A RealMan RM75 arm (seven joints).
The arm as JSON. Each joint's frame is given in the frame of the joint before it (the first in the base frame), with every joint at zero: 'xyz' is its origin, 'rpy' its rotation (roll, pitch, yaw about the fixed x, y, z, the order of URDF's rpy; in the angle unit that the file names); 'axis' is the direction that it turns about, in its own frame. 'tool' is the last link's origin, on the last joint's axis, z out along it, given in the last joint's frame.
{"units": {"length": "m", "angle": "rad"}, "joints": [
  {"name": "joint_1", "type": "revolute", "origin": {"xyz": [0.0, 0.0, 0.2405], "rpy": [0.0, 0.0, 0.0]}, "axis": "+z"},
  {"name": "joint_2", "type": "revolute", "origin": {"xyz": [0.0, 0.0, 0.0], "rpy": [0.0, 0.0, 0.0]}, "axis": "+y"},
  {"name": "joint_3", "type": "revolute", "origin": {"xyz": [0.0, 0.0, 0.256], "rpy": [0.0, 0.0, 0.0]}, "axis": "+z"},
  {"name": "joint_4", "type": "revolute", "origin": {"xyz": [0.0, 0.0, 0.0], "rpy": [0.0, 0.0, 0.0]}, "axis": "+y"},
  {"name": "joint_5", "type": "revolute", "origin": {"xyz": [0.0, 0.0, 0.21], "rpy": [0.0, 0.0, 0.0]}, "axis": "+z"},
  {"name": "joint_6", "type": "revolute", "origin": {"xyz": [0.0, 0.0, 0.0], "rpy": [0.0, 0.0, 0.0]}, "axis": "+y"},
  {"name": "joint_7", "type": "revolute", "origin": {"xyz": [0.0, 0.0, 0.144], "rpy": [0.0, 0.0, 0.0]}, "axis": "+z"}
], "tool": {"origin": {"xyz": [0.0, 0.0, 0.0], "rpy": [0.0, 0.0, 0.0]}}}
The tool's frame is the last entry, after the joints.
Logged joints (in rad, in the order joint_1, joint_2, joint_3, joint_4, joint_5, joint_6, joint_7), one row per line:
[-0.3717, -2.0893, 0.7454, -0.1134, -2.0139, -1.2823, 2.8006]
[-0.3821, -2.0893, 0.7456, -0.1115, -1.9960, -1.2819, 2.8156]
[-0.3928, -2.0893, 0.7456, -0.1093, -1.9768, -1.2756, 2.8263]
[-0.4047, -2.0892, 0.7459, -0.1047, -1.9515, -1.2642, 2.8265]
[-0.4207, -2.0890, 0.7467, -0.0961, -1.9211, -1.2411, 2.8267]
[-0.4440, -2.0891, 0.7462, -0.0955, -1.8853, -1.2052, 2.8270]
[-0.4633, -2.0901, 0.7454, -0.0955, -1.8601, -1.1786, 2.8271]
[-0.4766, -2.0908, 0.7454, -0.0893, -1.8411, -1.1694, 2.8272]
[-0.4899, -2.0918, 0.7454, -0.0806, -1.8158, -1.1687, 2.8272]
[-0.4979, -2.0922, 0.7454, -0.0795, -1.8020, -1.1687, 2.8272]
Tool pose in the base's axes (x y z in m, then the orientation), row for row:
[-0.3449, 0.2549, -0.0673, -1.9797, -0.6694, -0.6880]
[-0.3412, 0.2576, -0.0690, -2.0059, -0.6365, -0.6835]
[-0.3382, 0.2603, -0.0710, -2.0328, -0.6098, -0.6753]
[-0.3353, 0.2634, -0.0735, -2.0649, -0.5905, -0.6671]
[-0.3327, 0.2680, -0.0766, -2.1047, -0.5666, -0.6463]
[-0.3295, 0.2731, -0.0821, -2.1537, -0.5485, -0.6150]
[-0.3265, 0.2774, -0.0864, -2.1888, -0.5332, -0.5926]
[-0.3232, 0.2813, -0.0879, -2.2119, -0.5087, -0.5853]
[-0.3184, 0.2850, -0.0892, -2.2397, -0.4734, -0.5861]
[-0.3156, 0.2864, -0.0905, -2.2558, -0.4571, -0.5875]
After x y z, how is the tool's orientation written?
As a rotation vector, in radians.
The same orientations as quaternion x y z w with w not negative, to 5 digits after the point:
[-0.80194, -0.27116, -0.27870, 0.45353]
[-0.81051, -0.25719, -0.27618, 0.44794]
[-0.81898, -0.24568, -0.27207, 0.44146]
[-0.82823, -0.23685, -0.26757, 0.43168]
[-0.83992, -0.22611, -0.25792, 0.42058]
[-0.85363, -0.21740, -0.24376, 0.40576]
[-0.86321, -0.21028, -0.23371, 0.39500]
[-0.86961, -0.20000, -0.23011, 0.38836]
[-0.87690, -0.18535, -0.22947, 0.37953]
[-0.88080, -0.17848, -0.22940, 0.37377]

